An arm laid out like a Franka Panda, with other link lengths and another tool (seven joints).
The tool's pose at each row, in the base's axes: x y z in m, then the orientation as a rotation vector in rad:
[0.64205, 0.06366, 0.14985, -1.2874, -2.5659, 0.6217]
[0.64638, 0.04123, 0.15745, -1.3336, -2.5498, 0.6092]
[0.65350, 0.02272, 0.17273, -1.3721, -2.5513, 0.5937]
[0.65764, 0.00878, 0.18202, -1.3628, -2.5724, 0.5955]
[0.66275, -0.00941, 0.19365, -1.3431, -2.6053, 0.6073]
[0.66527, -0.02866, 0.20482, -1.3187, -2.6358, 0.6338]
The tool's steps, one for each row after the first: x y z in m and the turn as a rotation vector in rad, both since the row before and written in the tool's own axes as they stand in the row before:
[-0.02060, -0.01227, -0.00212, -0.0099, 0.0082, 0.0318]
[-0.01945, -0.01097, -0.01132, -0.0185, -0.0028, 0.0239]
[-0.01413, -0.00772, -0.00621, -0.0074, -0.0147, -0.0091]
[-0.01828, -0.01020, -0.00736, -0.0060, -0.0260, -0.0165]
[-0.01760, -0.01275, -0.00543, 0.0033, -0.0302, -0.0177]

